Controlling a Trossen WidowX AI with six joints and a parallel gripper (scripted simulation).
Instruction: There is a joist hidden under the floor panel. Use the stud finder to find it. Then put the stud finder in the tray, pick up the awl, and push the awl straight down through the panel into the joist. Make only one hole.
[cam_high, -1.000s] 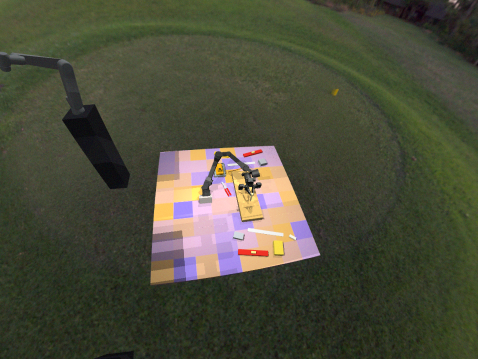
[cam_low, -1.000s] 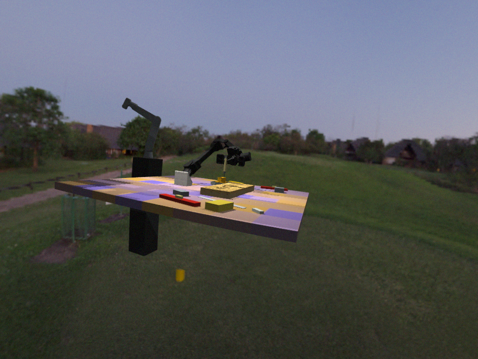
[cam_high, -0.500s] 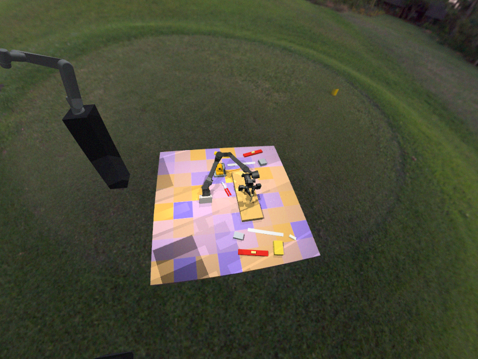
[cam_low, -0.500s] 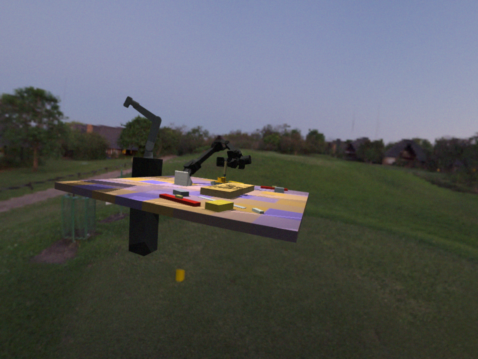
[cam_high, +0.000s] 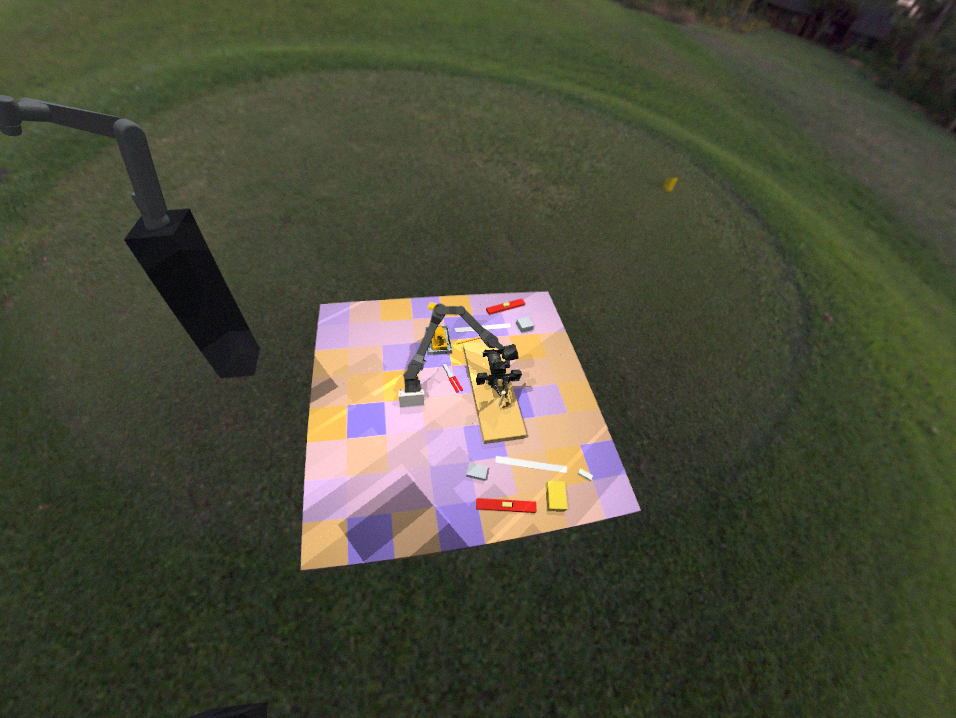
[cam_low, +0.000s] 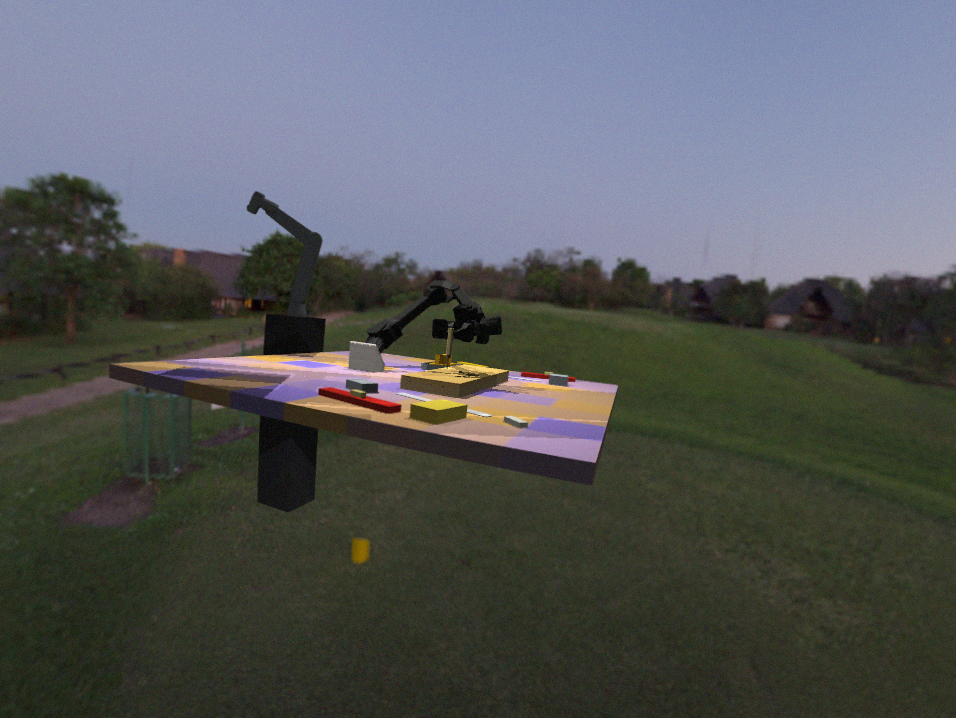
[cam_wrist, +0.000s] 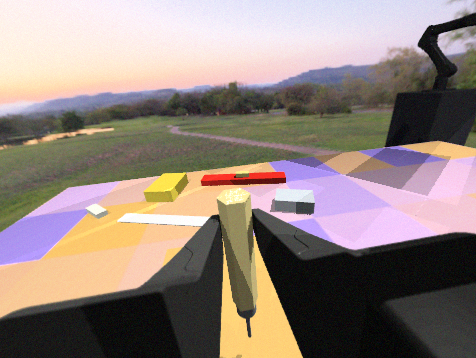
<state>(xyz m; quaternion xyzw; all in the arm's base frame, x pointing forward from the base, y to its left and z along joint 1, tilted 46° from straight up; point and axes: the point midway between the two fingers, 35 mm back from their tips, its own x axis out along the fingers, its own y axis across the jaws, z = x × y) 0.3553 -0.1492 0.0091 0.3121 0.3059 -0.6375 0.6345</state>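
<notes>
Right now the awl is 60 mm below my gripper tip. The rest, counted from my gripper tip: grey block (140 mm behind, 250 mm to the right, 150 mm below); yellow stud finder (200 mm behind, 440 mm to the left, 120 mm below); yellow block (150 mm ahead, 400 mm to the right, 150 mm below).
</notes>
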